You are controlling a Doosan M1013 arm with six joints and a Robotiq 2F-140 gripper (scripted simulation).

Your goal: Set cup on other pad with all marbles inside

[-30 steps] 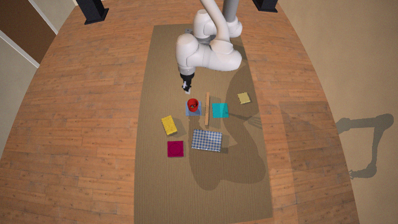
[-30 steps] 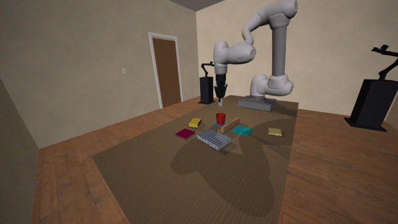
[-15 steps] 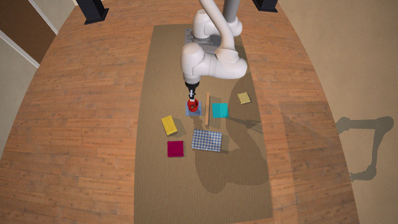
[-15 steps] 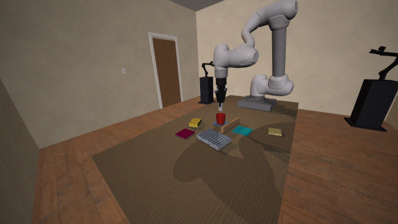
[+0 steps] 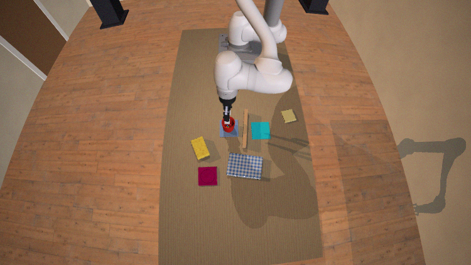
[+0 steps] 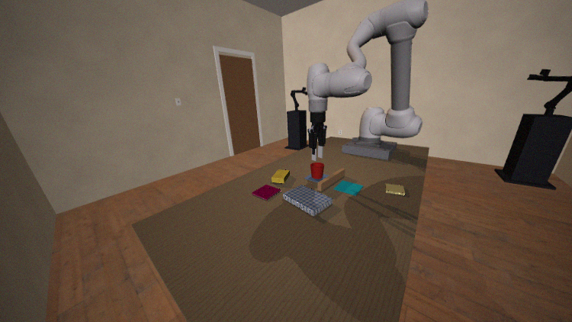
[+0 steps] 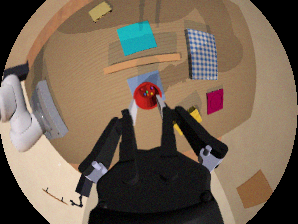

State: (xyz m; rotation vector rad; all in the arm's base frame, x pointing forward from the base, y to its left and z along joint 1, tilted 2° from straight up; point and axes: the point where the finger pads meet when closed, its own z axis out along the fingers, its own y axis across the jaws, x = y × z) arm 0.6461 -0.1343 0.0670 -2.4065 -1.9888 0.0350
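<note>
My hand is 110 mm above the red cup and 10 mm short of it. The rest, counted from my hand: teal pad (190 mm to the left, 150 mm below, 40 mm ahead); wooden rail (130 mm below, 100 mm to the left, 20 mm ahead); yellow sponge block (160 mm to the right, 120 mm below, 120 mm ahead).
</note>
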